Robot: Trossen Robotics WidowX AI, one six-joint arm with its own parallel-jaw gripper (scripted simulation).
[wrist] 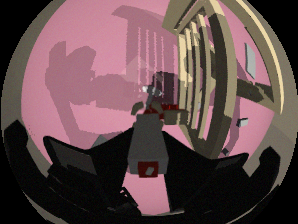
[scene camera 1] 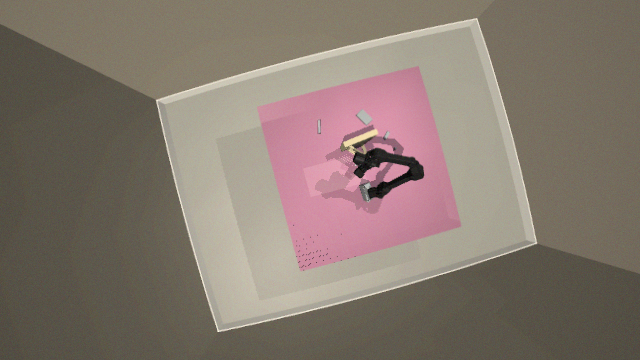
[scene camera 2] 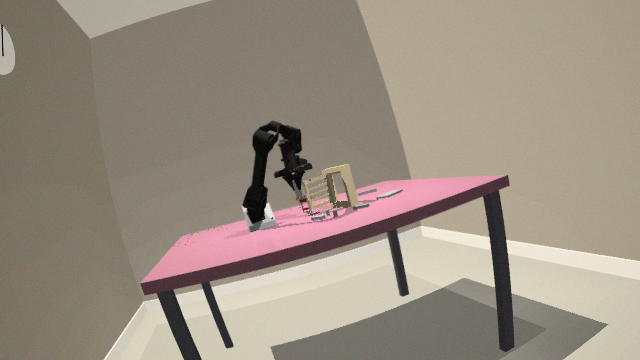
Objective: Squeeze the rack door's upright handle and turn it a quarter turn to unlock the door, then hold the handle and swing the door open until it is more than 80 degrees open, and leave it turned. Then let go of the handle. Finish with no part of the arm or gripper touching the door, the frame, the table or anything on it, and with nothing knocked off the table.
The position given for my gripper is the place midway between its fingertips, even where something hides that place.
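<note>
A tan rack (wrist: 270, 97) is visible. My gripper (scene camera 2: 297, 190) (wrist: 147, 133) is visible in both scene camera 2 and the wrist view.
</note>
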